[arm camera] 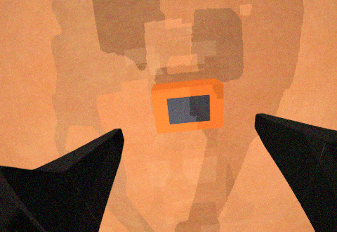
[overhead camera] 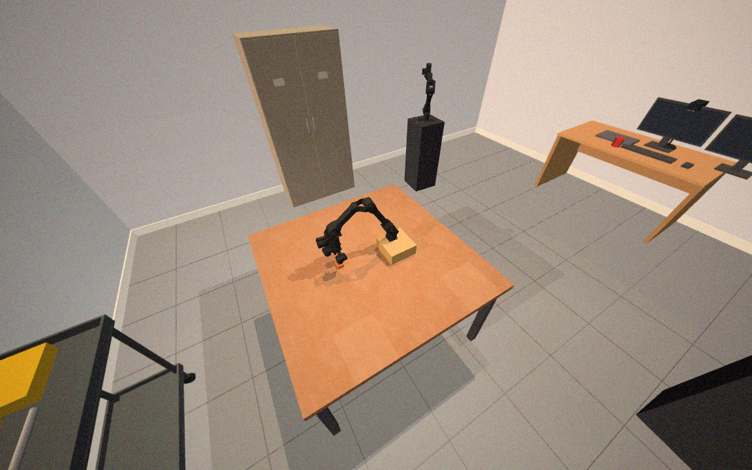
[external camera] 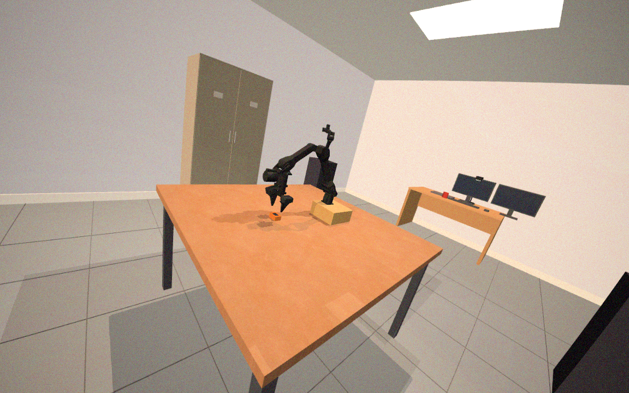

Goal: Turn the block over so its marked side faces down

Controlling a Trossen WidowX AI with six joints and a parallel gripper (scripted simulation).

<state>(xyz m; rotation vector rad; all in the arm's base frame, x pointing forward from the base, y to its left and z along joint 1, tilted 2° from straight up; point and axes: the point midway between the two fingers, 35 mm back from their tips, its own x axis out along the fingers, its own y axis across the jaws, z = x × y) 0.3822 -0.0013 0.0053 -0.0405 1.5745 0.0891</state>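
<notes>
Now: gripper tip 4 cm above the orange block.
</notes>
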